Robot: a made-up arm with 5 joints.
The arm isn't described. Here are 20 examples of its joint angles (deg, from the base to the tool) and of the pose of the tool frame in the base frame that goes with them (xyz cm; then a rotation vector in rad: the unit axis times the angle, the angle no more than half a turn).
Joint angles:
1: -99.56 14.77 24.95 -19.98 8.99
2: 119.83 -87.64 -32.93 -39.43 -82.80
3: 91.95 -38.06 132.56 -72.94 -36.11
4: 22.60 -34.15 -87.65 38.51 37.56
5: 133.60 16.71 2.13 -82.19 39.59
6: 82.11 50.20 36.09 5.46 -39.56
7: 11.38 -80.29 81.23 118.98 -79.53
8: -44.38 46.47 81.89 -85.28 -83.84
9: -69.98 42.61 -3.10 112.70 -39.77
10: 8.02 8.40 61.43 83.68 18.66
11: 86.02 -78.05 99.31 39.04 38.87
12: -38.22 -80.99 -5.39 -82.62 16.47
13: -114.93 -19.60 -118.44 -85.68 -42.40
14: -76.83 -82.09 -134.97 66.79 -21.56
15: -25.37 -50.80 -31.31 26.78 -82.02
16: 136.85 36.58 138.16 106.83 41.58
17: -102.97 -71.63 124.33 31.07 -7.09
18: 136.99 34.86 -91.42 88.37 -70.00
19: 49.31 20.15 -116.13 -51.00 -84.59
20: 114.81 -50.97 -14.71 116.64 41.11
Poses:
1: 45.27 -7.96 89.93 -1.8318 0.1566 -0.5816
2: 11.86 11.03 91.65 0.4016 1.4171 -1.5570
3: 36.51 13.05 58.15 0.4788 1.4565 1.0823
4: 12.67 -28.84 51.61 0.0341 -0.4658 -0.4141
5: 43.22 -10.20 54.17 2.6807 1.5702 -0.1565
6: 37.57 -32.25 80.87 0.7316 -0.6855 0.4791
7: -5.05 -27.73 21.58 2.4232 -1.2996 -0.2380
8: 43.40 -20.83 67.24 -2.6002 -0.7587 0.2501
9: 48.95 -5.59 94.67 -0.6831 1.5971 2.2881
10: 52.00 -36.92 76.93 0.1518 1.2396 1.6482
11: 18.46 26.81 52.72 -1.6596 -0.3674 -1.8684
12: -0.33 -56.11 71.63 1.0329 -0.2066 -2.3110
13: 23.82 -32.35 98.04 0.5072 -2.2030 0.8379
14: 0.91 -67.80 67.15 -2.7738 -1.4238 0.1448
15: 4.70 -50.35 50.99 -0.6598 -1.7428 -0.0285
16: 57.27 -12.32 82.31 -0.0079 0.3647 -2.5693
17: 18.40 -58.11 115.53 0.4931 1.1685 -0.6784
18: 50.00 1.38 57.61 -0.6300 -2.5300 -0.9672
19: 45.06 -12.33 65.10 -0.6090 1.8575 1.8959
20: 12.68 6.74 63.55 1.2882 -0.6632 1.0937
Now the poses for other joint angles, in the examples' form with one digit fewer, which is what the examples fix.
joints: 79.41 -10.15 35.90 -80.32 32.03
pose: 42.8 -21.1 43.1 1.438 1.913 -0.698
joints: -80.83 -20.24 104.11 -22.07 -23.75
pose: 45.7 -37.6 101.8 -1.092 1.045 -1.238
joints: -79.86 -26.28 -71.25 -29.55 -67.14
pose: 25.4 -49.6 86.4 -0.876 -2.584 0.497
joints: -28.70 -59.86 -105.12 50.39 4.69
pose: 4.0 -44.4 49.5 -1.261 -1.087 -0.349
